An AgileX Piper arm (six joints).
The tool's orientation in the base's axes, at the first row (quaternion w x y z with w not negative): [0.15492, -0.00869, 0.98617, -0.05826]
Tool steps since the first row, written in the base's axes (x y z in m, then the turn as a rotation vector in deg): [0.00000, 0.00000, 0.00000, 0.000, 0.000, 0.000]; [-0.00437, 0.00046, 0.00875, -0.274, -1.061, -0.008]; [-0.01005, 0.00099, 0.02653, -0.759, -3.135, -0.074]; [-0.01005, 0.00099, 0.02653, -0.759, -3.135, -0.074]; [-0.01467, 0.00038, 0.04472, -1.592, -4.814, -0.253]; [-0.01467, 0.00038, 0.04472, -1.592, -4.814, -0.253]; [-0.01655, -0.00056, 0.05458, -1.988, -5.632, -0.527]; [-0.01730, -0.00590, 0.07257, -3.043, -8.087, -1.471]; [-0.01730, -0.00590, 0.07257, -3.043, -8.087, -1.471]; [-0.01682, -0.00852, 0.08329, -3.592, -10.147, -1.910]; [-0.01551, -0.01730, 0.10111, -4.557, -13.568, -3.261]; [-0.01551, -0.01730, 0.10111, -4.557, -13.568, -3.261]
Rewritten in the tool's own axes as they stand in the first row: [0.00000, 0.00000, 0.00000, 0.000, 0.000, 0.000]; [0.00148, -0.00058, -0.00966, 0.301, -1.053, 0.043]; [0.00145, -0.00215, -0.02827, 0.855, -3.105, 0.189]; [0.00145, -0.00215, -0.02827, 0.855, -3.105, 0.189]; [0.00033, -0.00490, -0.04681, 1.762, -4.752, 0.291]; [0.00033, -0.00490, -0.04681, 1.762, -4.752, 0.291]; [-0.00085, -0.00699, -0.05660, 2.251, -5.533, 0.521]; [-0.00543, -0.01441, -0.07324, 3.629, -7.861, 1.365]; [-0.00543, -0.01441, -0.07324, 3.629, -7.861, 1.365]; [-0.00906, -0.01827, -0.08293, 4.358, -9.855, 1.843]; [-0.01542, -0.02908, -0.09838, 5.808, -13.095, 3.208]; [-0.01542, -0.02908, -0.09838, 5.808, -13.095, 3.208]
